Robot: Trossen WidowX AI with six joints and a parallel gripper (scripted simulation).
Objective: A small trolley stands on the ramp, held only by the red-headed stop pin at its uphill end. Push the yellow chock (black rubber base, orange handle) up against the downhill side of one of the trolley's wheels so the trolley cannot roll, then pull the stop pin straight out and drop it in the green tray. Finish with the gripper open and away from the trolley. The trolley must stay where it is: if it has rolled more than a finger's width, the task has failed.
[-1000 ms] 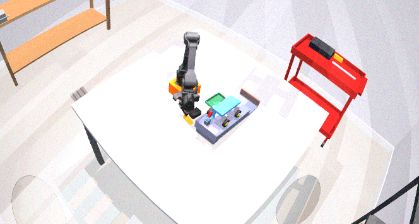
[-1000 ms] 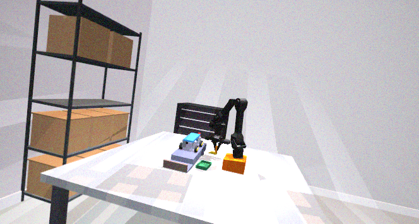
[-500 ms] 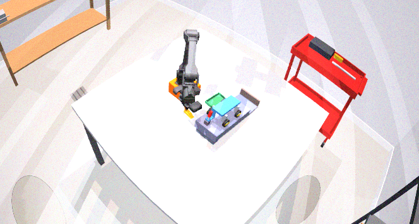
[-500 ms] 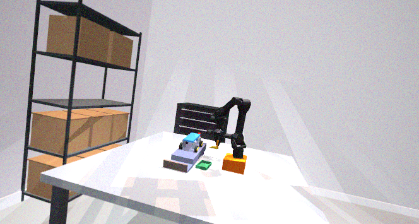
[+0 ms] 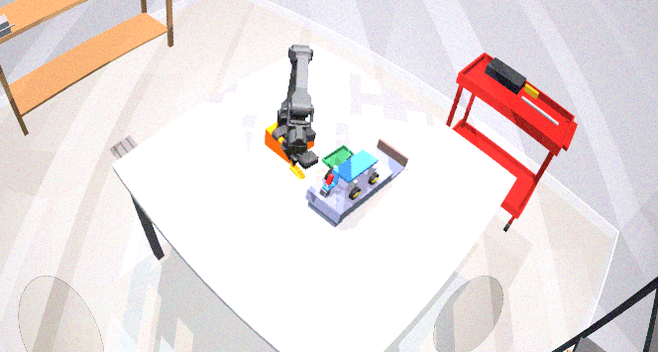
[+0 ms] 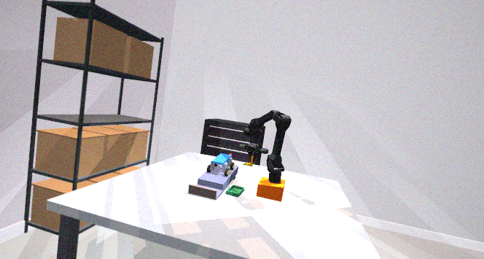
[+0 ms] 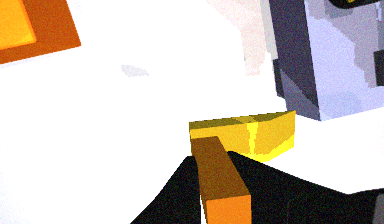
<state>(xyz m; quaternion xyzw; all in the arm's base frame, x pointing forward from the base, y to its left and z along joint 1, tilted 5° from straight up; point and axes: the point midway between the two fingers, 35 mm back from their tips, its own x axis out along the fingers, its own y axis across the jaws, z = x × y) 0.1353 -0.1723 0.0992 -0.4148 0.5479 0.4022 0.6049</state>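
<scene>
My gripper tip is now 2 cm short of the yellow chock, 1 cm to the left of it and 1 cm above it. Also, from my gripper tip: red-headed stop pin (14 cm ahead, 1 cm to the right, 1 cm below); then green tray (23 cm to the left, 14 cm below, 8 cm ahead); then trolley (19 cm ahead, 10 cm to the left, 2 cm below).
</scene>
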